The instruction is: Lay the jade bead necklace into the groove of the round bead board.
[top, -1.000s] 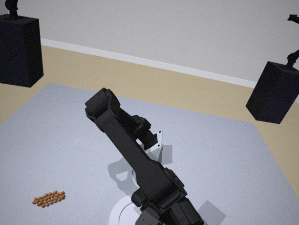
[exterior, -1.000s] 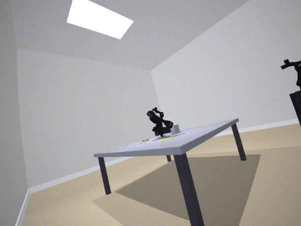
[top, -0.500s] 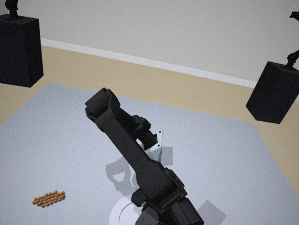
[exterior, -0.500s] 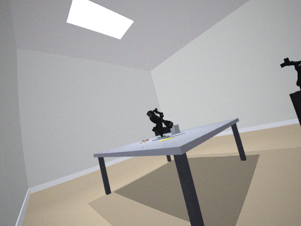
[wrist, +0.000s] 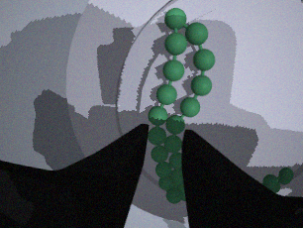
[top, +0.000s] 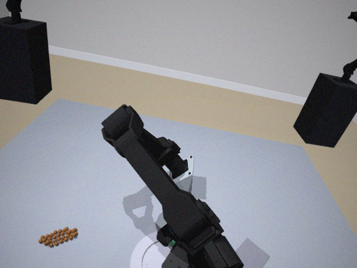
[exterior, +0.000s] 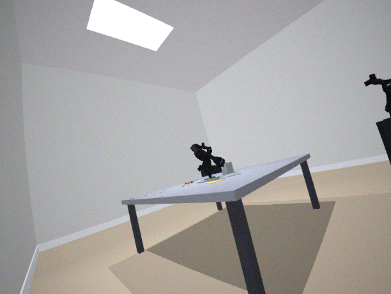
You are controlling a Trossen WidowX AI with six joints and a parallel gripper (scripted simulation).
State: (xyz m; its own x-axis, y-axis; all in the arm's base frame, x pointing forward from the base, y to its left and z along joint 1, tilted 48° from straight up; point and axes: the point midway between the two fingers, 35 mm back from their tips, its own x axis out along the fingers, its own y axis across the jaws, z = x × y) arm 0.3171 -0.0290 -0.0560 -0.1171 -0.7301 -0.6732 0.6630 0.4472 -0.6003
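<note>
Right now the round bead board is 2 cm behind my gripper tip, 4 cm to the right of it and 1 cm below it. Also, from my gripper tip: yellow strip (18 cm ahead, 18 cm to the left, 1 cm below); then flat grey square (6 cm behind, 19 cm to the left, 1 cm below).
</note>
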